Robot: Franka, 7 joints.
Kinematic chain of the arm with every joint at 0, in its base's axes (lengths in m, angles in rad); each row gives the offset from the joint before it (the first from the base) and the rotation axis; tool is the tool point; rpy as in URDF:
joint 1: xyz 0 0 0.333 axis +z
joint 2: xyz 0 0 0 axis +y
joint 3: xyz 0 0 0.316 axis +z
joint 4: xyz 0.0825 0 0 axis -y
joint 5: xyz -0.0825 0 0.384 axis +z
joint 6: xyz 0 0 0 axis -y
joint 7: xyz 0.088 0 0 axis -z
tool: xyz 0 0 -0.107 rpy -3.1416 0 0
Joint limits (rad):
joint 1: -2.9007..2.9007
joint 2: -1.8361..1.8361
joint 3: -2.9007..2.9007
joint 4: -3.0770..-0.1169
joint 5: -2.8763..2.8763
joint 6: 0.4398..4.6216
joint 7: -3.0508..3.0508
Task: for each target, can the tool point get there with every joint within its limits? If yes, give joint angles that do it. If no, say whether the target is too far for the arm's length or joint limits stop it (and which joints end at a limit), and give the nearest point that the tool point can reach.
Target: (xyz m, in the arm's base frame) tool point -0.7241 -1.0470 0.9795
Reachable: no: too far | nearest point -0.4351 -0.6291 0.7215 | short by 0.570 m
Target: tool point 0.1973 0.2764 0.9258
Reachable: yes | joints 2.3371 1.0348 -2.4413 -1.8613 0.4904 3.3945 -1.3687
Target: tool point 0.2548 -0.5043 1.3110
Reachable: no: too far | nearest point 0.1935 -0.3830 1.0758 | short by 0.272 m
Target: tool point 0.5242 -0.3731 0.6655
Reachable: yes | joints -1.1638 0.2669 0.7718 -1.6280 0.6394 3.4577 1.7948
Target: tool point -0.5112 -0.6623 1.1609
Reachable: no: too far | nearest point -0.3726 -0.4827 0.9364 | short by 0.319 m
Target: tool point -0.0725 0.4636 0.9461
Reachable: yes | joints 0.2120 0.0317 1.3200 -1.0851 1.6308 1.5425 -0.4436
